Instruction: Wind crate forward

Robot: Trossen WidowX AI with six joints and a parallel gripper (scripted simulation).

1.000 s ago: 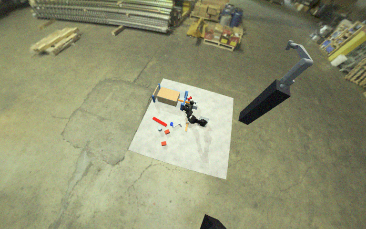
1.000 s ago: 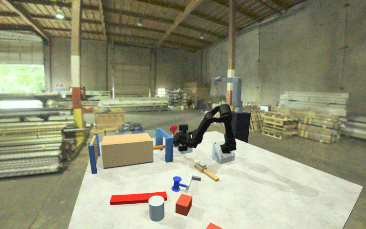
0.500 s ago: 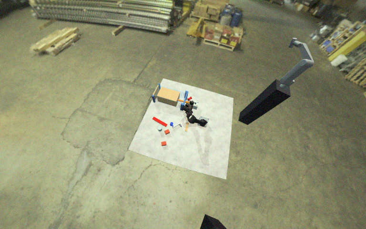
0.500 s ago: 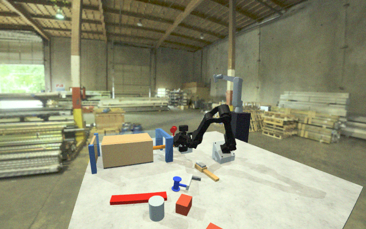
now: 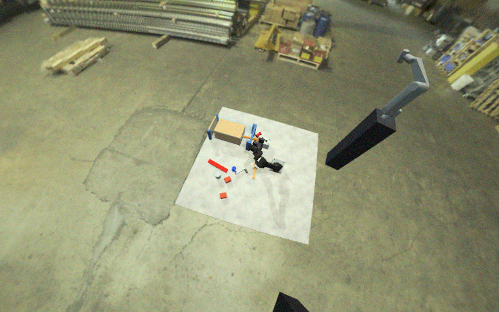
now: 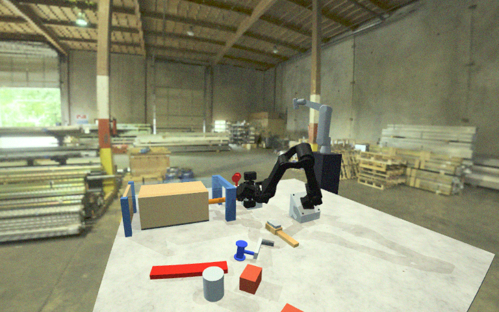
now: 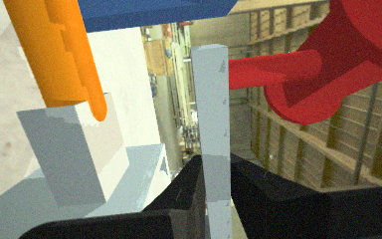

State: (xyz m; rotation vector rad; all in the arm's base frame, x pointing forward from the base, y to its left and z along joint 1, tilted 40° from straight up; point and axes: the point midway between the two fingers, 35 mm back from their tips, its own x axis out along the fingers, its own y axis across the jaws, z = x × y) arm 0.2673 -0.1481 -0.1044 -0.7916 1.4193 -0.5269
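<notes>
Right now my gripper tip is 10 mm short of the red-knobbed winch handle, 10 mm to the right of it and 10 mm below it. Round my gripper tip: blue frame 110 mm ahead, 20 mm to the left, 20 mm below; red knob 50 mm ahead, 20 mm to the left, 40 mm above; grey winch 60 mm behind, 10 mm to the right, 90 mm below.
</notes>
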